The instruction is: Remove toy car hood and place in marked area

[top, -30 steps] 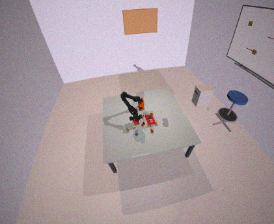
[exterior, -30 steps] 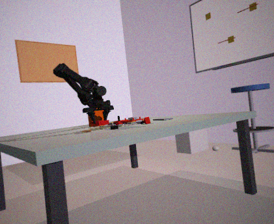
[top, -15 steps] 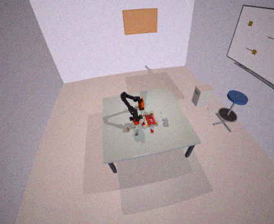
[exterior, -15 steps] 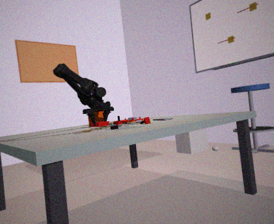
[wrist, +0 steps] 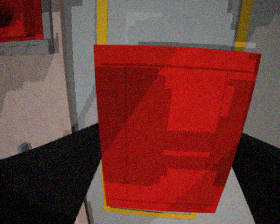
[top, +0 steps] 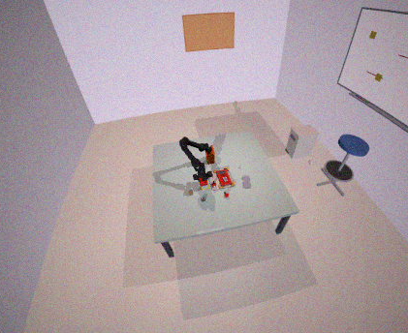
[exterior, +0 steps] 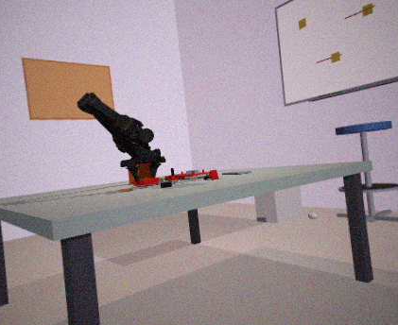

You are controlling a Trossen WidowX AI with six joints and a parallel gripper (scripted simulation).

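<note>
My gripper tip is 10 mm below the red hood.
</note>
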